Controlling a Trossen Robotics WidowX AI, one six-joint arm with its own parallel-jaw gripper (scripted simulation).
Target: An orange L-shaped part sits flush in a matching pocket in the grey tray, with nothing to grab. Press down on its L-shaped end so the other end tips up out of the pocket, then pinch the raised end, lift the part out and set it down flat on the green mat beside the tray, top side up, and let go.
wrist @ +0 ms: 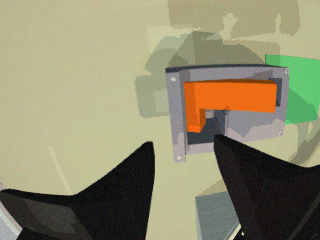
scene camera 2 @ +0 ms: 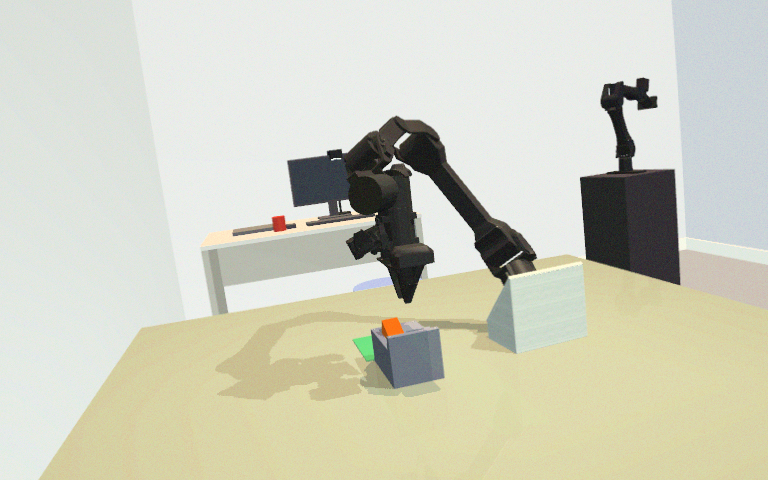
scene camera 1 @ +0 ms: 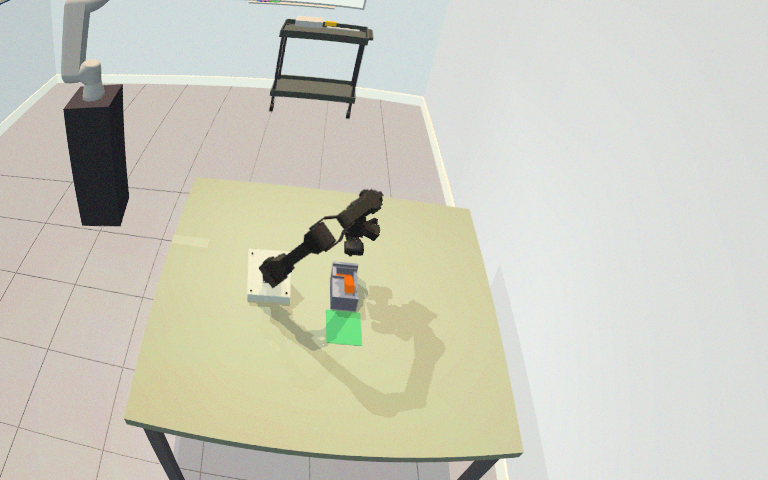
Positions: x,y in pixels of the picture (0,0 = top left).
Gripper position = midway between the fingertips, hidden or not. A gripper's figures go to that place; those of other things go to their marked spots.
Labels:
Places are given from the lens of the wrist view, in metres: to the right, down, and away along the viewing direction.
my gripper [wrist: 184,145]: 0.02, 0.01, 0.10
orange L-shaped part [wrist: 248,95]: 0.09, -0.03, 0.15

